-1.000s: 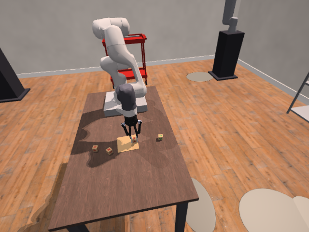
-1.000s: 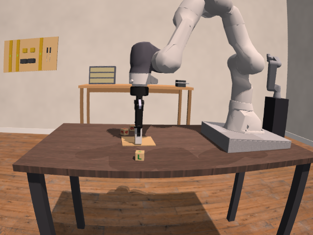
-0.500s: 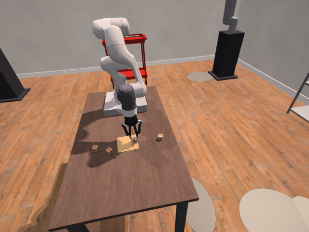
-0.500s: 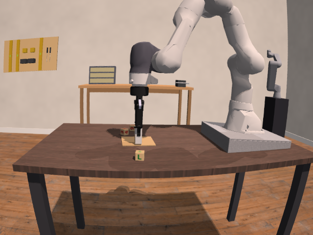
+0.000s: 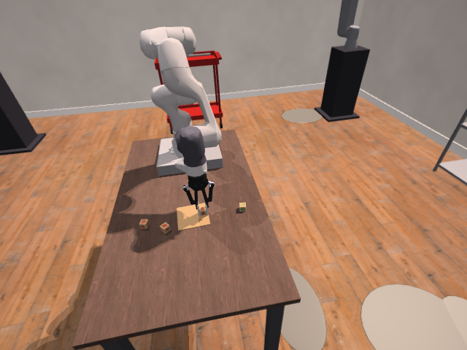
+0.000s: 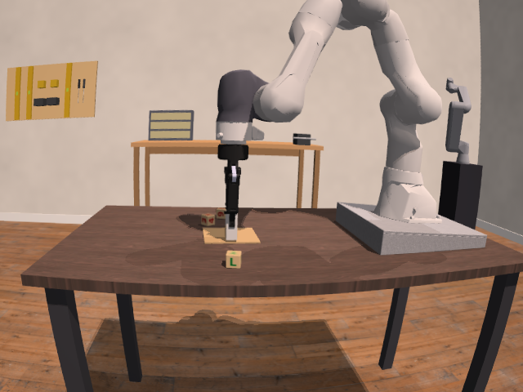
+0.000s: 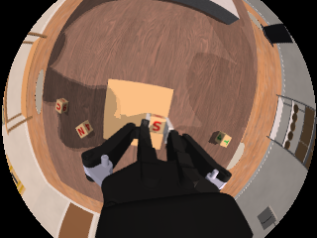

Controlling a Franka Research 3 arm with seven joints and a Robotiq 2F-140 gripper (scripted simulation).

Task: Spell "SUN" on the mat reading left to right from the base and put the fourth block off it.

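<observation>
Right now the S block is 2 cm below my hand. Also, from my hand: mat 5 cm to the right, 4 cm below; N block 6 cm ahead, 17 cm to the right, 3 cm below; green L block 1 cm ahead, 18 cm to the left, 3 cm below.
</observation>
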